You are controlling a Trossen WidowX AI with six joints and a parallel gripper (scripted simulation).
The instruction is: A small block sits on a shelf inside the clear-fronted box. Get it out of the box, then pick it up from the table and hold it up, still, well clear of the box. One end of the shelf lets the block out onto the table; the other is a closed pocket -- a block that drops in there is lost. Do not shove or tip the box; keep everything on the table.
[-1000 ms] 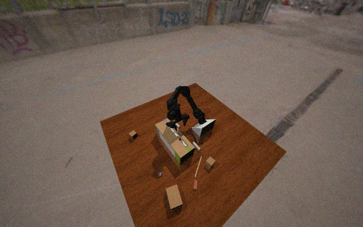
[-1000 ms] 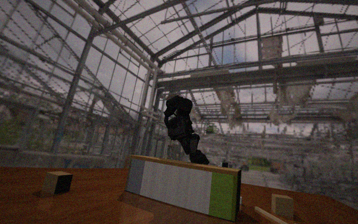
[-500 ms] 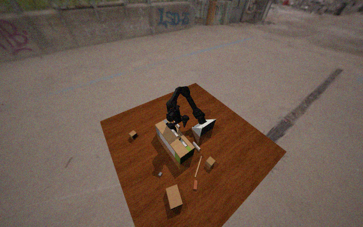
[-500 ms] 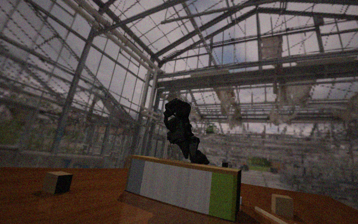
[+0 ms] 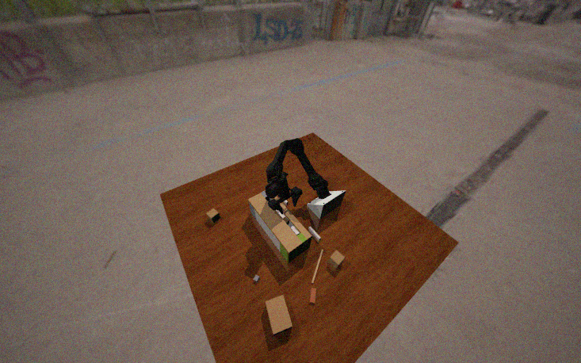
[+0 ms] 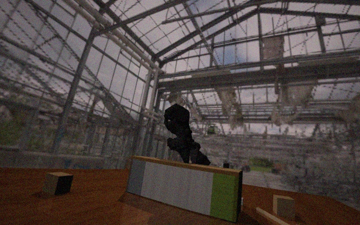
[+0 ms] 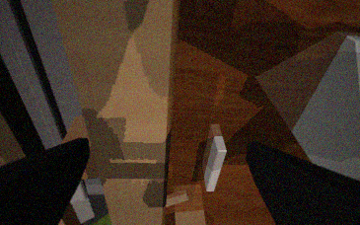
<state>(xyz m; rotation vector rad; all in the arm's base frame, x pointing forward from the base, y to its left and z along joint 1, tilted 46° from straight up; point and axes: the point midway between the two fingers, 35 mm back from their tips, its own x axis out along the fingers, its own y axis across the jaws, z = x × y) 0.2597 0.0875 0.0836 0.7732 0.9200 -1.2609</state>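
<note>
My gripper tip is 290 mm to the right of the thin stick and 110 mm above it. Also, from my gripper tip: flat cardboard block: 380 mm to the left, 270 mm ahead, 90 mm below; grey piece: 290 mm ahead, 200 mm to the left, 110 mm below.
</note>
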